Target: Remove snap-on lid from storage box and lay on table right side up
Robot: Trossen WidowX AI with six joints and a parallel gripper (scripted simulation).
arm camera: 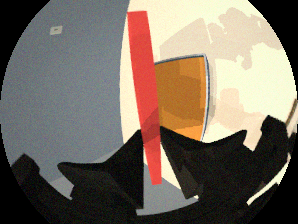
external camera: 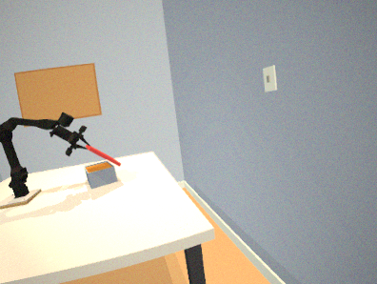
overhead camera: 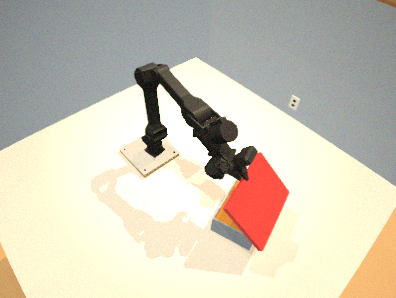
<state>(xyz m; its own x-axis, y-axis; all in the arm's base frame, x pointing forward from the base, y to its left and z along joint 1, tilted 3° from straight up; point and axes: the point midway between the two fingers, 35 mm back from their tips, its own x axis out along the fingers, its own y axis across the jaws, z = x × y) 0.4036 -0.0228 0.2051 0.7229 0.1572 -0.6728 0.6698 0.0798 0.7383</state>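
The red lid is 60 mm ahead of my gripper tip, 50 mm below it and 10 mm to the left of it. The rest, counted from my gripper tip: grey-blue storage box 170 mm below, 30 mm ahead.
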